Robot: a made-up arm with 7 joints. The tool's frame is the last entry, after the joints.
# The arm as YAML. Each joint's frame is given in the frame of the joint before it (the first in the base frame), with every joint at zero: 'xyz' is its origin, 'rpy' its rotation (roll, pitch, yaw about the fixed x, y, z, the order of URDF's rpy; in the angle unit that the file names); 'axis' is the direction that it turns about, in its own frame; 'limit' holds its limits. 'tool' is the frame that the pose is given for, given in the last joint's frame.
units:
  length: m
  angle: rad
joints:
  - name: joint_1
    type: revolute
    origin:
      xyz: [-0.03, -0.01, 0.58]
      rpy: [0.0, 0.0, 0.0]
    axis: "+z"
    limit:
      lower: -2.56
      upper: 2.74
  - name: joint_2
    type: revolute
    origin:
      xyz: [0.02, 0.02, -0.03]
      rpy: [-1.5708, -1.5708, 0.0]
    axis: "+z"
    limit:
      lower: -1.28
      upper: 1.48
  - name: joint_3
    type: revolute
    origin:
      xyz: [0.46, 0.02, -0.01]
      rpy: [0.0, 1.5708, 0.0]
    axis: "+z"
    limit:
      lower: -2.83
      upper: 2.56
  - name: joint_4
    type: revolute
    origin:
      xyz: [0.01, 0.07, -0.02]
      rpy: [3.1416, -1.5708, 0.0]
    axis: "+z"
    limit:
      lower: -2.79
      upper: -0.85
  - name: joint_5
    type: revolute
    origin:
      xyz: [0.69, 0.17, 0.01]
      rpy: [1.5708, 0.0, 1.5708]
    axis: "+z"
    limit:
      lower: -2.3
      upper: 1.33
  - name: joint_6
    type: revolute
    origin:
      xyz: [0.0, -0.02, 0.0]
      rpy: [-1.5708, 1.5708, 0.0]
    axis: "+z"
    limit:
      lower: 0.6
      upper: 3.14
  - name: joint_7
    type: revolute
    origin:
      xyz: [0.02, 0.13, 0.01]
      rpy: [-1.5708, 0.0, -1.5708]
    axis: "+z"
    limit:
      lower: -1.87
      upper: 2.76
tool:
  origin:
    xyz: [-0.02, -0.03, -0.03]
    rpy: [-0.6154, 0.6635, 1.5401]
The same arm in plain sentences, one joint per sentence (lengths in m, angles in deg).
The arm has seven revolute joints in a row. What follows holds with every joint at zero, and every direction is one of the base frame's.
The first joint lies 0.0300 m along -x and 0.0100 m along -y and 0.5800 m along +z from the base frame's origin and turns about +z, from -146.68 to 156.99 deg.
The second joint lies 0.0200 m along +x and 0.0200 m along +y and 0.0300 m along -z from the first joint and turns about +y, from -73.34 to 84.80 deg.
The third joint lies 0.0200 m along +x and 0.0100 m along -y and 0.4600 m along +z from the second joint and turns about +z, from -162.15 to 146.68 deg.
The fourth joint lies 0.0700 m along +x and 0.0100 m along -y and 0.0200 m along -z from the third joint and turns about -y, from -159.86 to -48.70 deg.
The fifth joint lies 0.1700 m along -x and 0.0100 m along -y and 0.6900 m along +z from the fourth joint and turns about +z, from -131.78 to 76.20 deg.
The sixth joint lies 0.0200 m along +y from the fifth joint and turns about -y, from 34.38 to 179.91 deg.
The seventh joint lies 0.1300 m along +x and 0.0100 m along -y and 0.0200 m along -z from the sixth joint and turns about -z, from -107.14 to 158.14 deg.
The tool frame, which is the frame that the pose is given for, lies 0.0200 m along +x and 0.0300 m along -y and 0.0300 m along +z from the seventh joint; its axes are the base frame's turned by roll 144.74, pitch -38.02 and yaw 91.76 deg (as in URDF: about the fixed x, then y, then z).

